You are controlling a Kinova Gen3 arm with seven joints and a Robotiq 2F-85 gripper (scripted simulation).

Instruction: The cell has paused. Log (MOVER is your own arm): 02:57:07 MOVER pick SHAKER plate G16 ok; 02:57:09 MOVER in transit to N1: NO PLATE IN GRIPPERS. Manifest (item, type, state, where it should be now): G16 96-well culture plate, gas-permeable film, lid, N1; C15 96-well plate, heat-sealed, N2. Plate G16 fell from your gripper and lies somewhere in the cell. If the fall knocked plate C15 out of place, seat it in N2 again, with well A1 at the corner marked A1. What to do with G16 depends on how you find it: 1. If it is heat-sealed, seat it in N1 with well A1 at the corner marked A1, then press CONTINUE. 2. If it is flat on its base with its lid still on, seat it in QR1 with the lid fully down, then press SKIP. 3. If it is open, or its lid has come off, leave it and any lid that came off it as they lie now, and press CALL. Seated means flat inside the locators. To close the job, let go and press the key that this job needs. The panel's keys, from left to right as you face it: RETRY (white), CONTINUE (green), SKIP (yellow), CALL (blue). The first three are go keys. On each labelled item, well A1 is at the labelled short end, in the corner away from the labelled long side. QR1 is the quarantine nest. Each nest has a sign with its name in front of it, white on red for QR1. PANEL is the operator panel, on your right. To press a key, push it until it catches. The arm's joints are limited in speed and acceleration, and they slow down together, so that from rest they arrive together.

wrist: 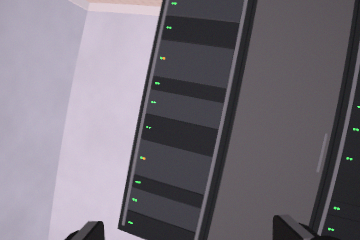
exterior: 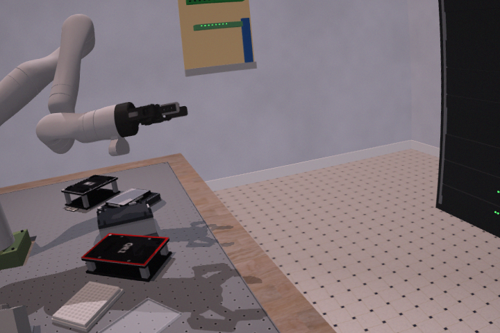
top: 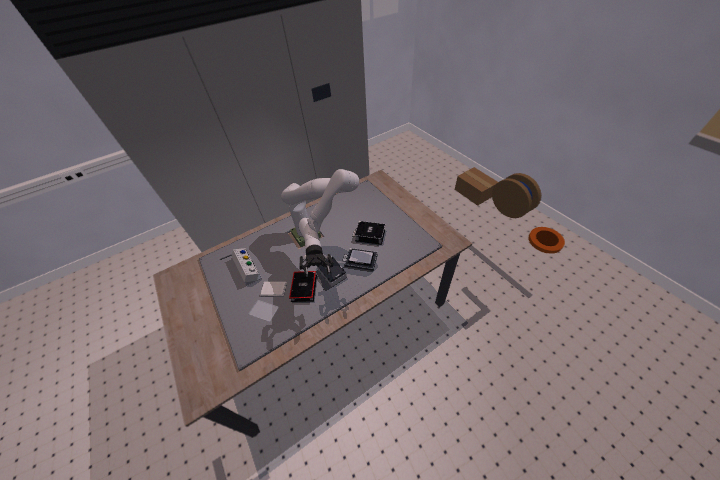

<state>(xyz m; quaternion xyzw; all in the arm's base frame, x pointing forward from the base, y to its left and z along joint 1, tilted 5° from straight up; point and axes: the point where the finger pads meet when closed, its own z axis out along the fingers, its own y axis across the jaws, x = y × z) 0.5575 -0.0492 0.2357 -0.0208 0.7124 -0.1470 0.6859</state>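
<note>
The white 96-well plate lies 30 cm below my hand, 23 cm to the right of it and 23 cm behind it. Also, from my hand: A1 mark 29 cm below, 28 cm behind, 25 cm to the left; then clear lid 31 cm to the right, 30 cm below, 13 cm behind.
</note>
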